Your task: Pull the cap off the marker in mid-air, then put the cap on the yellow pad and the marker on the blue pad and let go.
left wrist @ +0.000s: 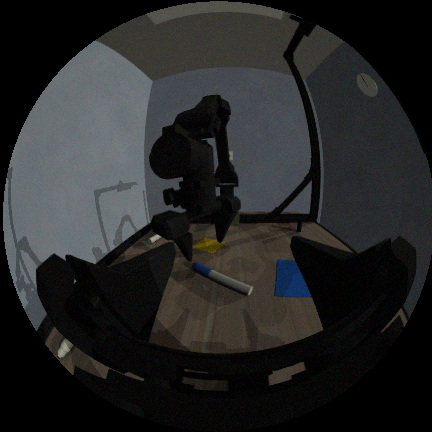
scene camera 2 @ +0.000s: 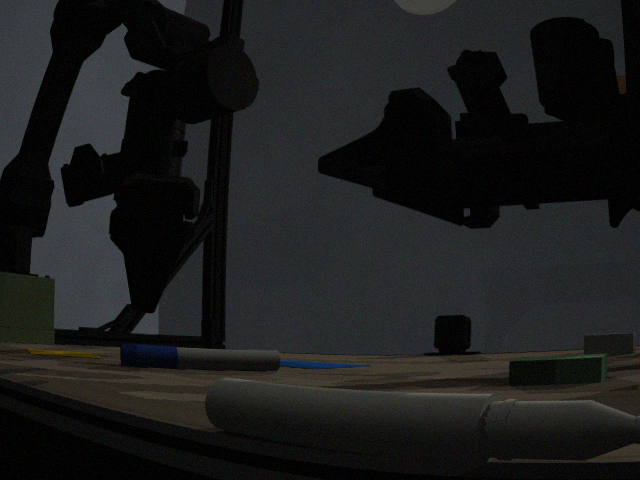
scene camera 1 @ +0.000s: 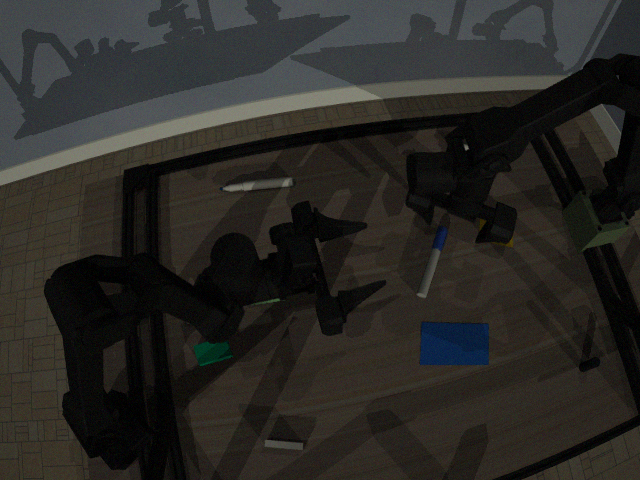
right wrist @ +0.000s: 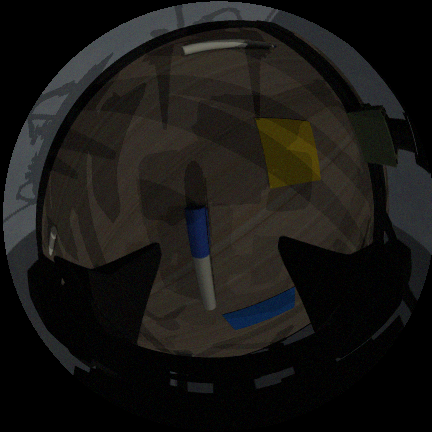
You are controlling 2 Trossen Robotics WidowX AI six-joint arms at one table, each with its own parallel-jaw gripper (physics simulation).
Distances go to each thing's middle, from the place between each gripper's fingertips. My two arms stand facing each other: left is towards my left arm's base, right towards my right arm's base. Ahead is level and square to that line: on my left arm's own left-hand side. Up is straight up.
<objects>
I see my right gripper 10 mm short of the blue cap [scene camera 2: 137,355], 10 mm to the right of it and 40 mm above it. From my right hand the other things lie so: blue pad [scene camera 1: 441,343] (180 mm behind, 80 mm to the left, 50 mm below); then yellow pad [right wrist: 288,145] (10 mm behind, 120 mm to the right, 50 mm below).
Now: the blue cap 30 mm ahead of my left hand, 160 mm to the right of it and 140 mm below it. The rest, counted from my left hand: blue pad 160 mm behind, 100 mm to the right, 150 mm below; then yellow pad 10 mm ahead, 290 mm to the right, 150 mm below.
</objects>
